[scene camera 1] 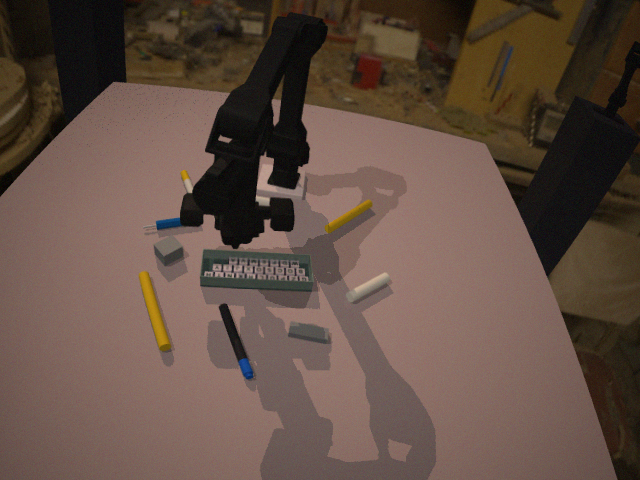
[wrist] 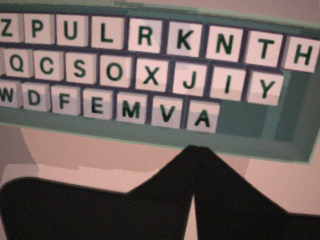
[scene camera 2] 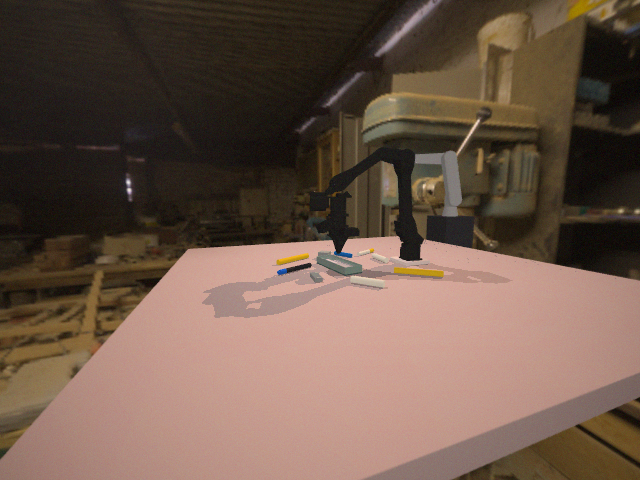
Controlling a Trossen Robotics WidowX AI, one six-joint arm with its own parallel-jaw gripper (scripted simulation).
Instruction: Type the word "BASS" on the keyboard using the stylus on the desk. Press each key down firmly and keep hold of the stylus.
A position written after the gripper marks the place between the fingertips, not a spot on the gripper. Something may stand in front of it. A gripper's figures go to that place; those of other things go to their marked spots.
The gripper (scene camera 1: 235, 247) is 0.77 m from the lens. A yellow rod (scene camera 1: 149, 295): 0.73 m from the lens.
